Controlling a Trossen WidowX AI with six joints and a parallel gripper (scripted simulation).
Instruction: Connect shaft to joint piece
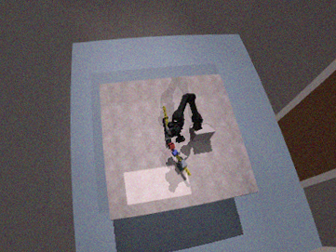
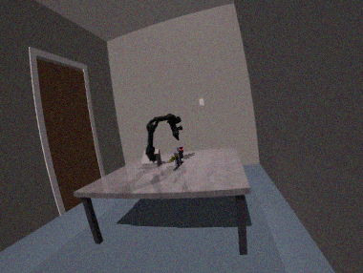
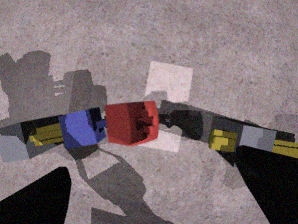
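Now: gripper tip 11 cm above the red joint piece and 3 cm to the right of it.
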